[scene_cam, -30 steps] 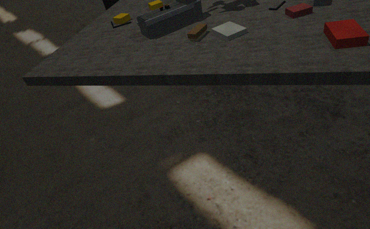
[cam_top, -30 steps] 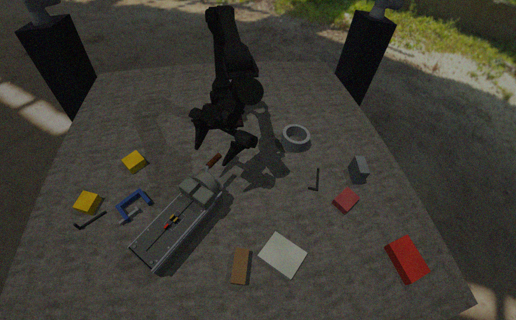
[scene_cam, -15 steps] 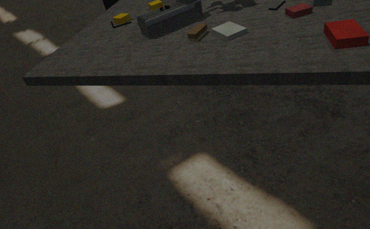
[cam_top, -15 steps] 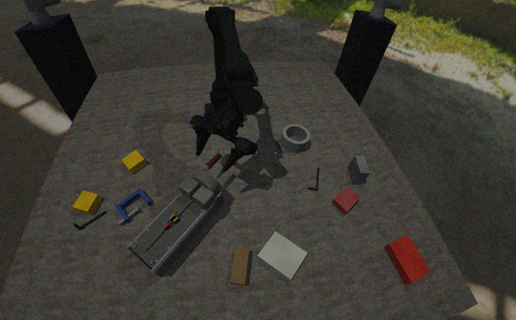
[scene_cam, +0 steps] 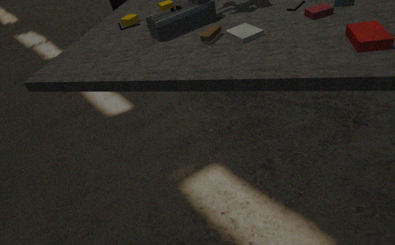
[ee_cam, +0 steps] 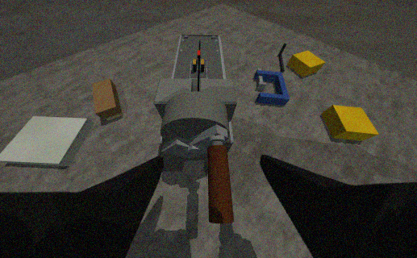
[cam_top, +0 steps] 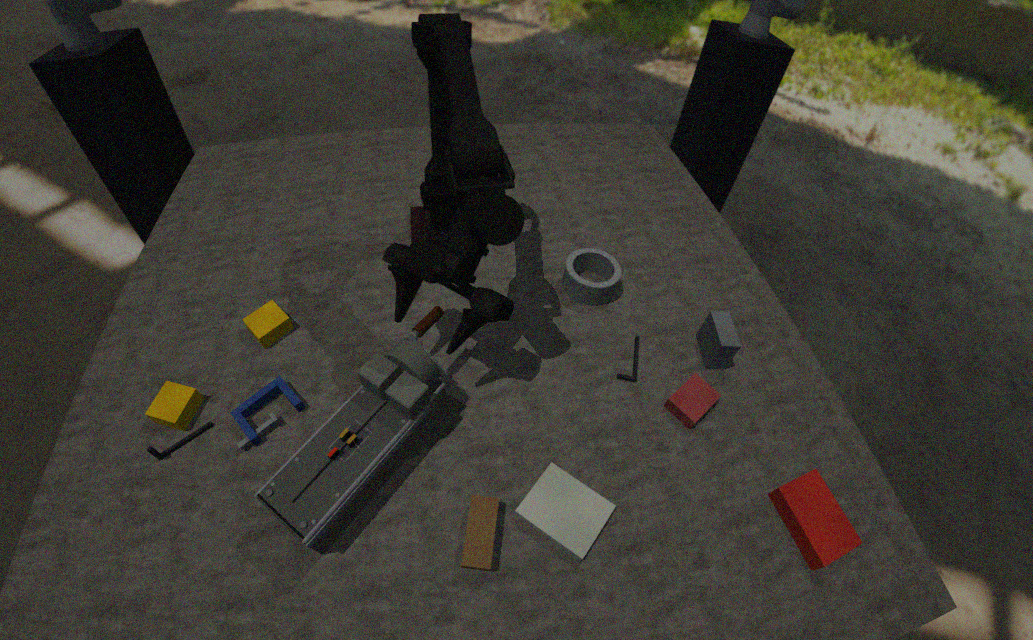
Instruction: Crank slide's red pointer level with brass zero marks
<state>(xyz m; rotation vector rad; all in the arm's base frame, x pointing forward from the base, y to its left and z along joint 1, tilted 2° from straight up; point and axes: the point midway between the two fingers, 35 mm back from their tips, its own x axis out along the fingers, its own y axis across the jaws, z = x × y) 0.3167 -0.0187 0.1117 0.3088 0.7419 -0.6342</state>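
Now: gripper tip 2 cm past the brown crank handle, 1 cm to the right of it and 1 cm below it. The rest, counted from my gripper tip: white plate (23 cm ahead, 18 cm to the left, 9 cm below); then red pointer (16 cm ahead, 11 cm to the right, 2 cm below); then brown block (25 cm ahead, 6 cm to the left, 8 cm below).
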